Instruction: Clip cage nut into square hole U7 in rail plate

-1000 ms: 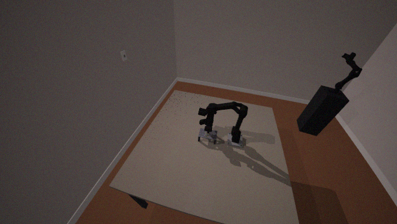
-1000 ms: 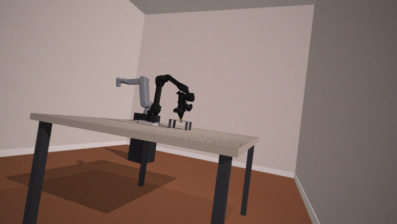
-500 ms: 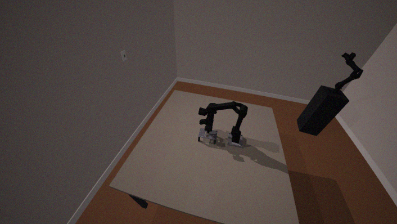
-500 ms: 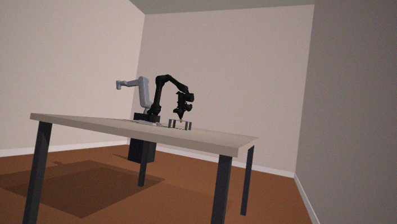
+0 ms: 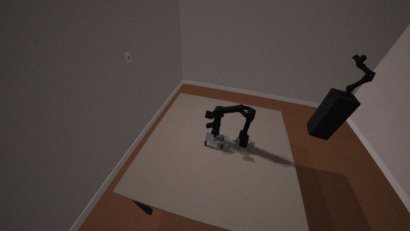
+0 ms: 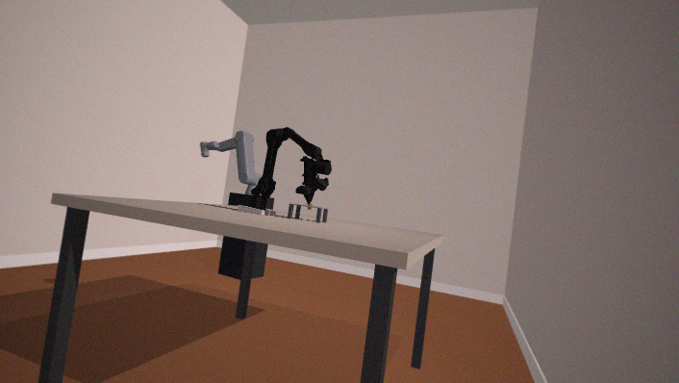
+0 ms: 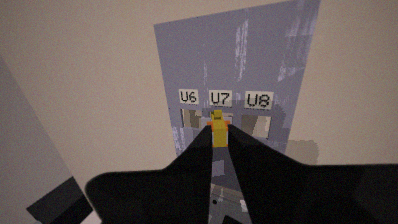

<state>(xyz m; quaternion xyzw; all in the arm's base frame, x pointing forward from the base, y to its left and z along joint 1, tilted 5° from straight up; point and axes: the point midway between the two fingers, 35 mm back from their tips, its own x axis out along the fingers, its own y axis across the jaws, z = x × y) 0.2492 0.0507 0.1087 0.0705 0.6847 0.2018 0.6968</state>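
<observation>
Right now the cage nut is 10 mm below my gripper tip.
</observation>
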